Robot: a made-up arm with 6 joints.
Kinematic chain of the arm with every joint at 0, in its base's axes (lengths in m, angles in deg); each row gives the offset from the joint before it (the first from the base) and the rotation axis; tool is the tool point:
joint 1: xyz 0 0 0.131 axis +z
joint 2: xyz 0 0 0 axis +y
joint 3: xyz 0 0 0.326 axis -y
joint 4: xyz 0 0 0 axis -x
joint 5: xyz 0.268 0 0 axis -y
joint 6: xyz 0 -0.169 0 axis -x
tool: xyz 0 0 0
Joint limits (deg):
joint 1: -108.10..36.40
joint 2: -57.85..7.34
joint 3: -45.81..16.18
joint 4: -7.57..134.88
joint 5: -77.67..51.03
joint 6: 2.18..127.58
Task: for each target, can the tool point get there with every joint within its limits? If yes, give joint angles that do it. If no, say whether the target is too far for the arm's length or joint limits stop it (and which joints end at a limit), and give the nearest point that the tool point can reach.
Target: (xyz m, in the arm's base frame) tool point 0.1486 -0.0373 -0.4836
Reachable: no: joint limits stop it (at a limit: joint 2, joint 3, joint 4) | nearest point 0.2418 -0.0607 0.2265 | short by 0.717 m
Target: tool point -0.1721 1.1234 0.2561
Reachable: no: too far | nearest point -0.0552 0.3605 0.6086 | short by 0.848 m
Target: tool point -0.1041 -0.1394 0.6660
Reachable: yes | joints -84.21 -12.53 10.56 45.91 3.01 14.92
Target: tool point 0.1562 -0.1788 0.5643
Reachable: yes | joints -69.56 -10.91 -17.85 119.77 10.88 71.57
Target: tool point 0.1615 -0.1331 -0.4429
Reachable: no: joint limits stop it (at a limit: joint 2, joint 3, joint 4) | nearest point 0.1923 -0.1585 0.2265 | short by 0.671 m
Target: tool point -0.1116 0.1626 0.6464
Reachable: yes | joints -54.60 -51.31 -3.95 91.09 -55.30 98.61
